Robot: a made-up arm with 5 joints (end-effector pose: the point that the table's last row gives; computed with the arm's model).
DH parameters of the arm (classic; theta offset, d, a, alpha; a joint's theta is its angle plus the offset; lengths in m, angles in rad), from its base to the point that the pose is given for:
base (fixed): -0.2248 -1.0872 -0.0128 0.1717
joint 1: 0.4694 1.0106 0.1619 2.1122
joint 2: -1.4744 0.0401 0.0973 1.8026
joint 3: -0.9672 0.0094 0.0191 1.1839
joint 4: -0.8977 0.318 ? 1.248
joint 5: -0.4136 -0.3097 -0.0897 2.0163
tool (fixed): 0.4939 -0.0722 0 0
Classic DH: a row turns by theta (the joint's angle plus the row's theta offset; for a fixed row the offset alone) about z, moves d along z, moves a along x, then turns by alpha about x.
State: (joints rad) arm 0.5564 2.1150 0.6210 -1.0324 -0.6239
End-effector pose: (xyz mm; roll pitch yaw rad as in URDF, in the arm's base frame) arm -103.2 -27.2 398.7 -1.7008 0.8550 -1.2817
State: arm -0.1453 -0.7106 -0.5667 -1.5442 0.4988
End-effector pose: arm 408.3 -164.9 53.5 -3.1298 0.5759 -1.3615
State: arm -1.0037 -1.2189 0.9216 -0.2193 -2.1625
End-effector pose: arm 50.3 267.5 -182.9 0.4965 -0.4342 -1.6884
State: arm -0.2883 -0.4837 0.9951 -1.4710 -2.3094
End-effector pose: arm 432.4 122.3 -82.7 1.7114 0.0937 -3.0013
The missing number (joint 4, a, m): 0.2137
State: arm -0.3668 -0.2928 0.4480 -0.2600 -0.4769
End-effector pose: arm 160.8 317.2 3.0 2.3770 0.3971 -0.8087
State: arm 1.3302 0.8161 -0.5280 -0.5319 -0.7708
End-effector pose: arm -201.3 -190.7 290.5 -2.3172 0.3431 0.7932
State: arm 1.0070 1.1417 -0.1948 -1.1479 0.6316
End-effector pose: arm -144.1 -87.9 231.2 -1.4560 -0.0366 -0.8282
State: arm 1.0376 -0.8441 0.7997 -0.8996 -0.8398
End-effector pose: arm -491.3 151.2 -187.1 1.9449 0.0170 0.1242
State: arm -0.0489 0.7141 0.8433 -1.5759 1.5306
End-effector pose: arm 333.3 13.4 109.1 -0.7875 -0.9859 2.8562
